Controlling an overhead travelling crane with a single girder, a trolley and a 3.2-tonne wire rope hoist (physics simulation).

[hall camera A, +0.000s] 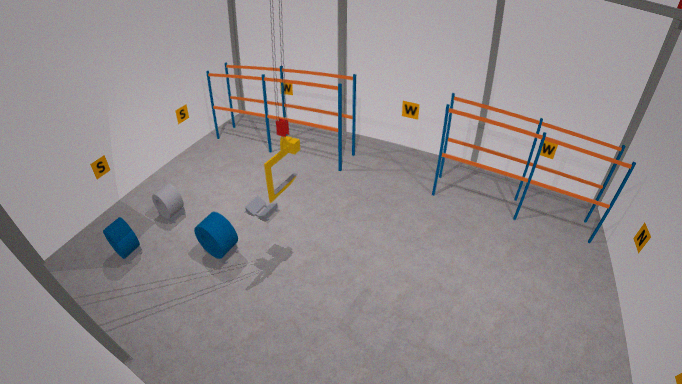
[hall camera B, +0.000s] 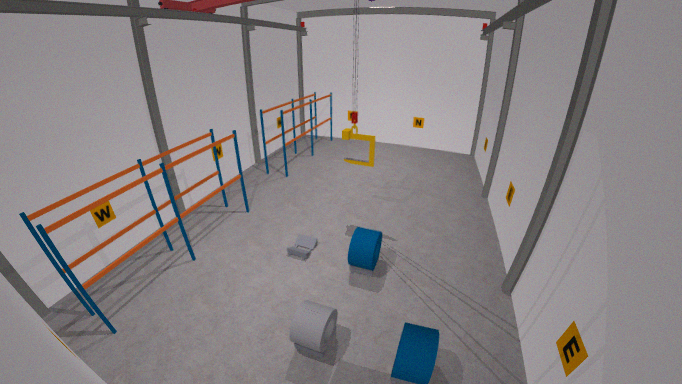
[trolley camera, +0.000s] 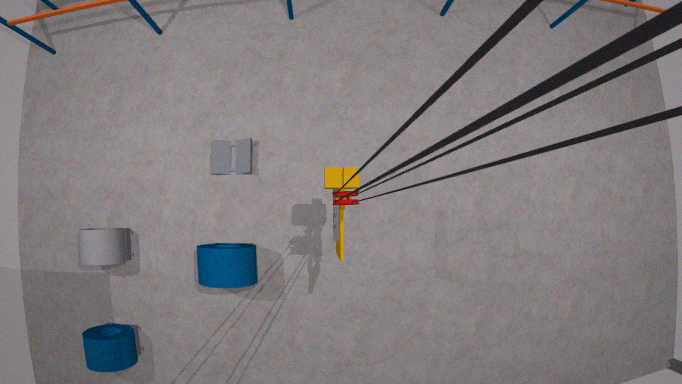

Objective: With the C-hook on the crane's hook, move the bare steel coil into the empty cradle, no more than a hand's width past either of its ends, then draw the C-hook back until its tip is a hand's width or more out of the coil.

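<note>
The yellow C-hook hangs empty from the red hook block, well above the floor. Its open side faces the racks. The bare steel coil, light grey, lies on its side near the S wall, apart from the C-hook; part of a support shows at its edge in the trolley view. The empty cradle, two grey sloped plates, stands between coil and C-hook along the hall, nearer the racks.
One blue coil lies between the C-hook and the bare coil along the hall. Another blue coil lies beyond the bare coil, away from the racks. Two blue-and-orange racks stand along the W wall.
</note>
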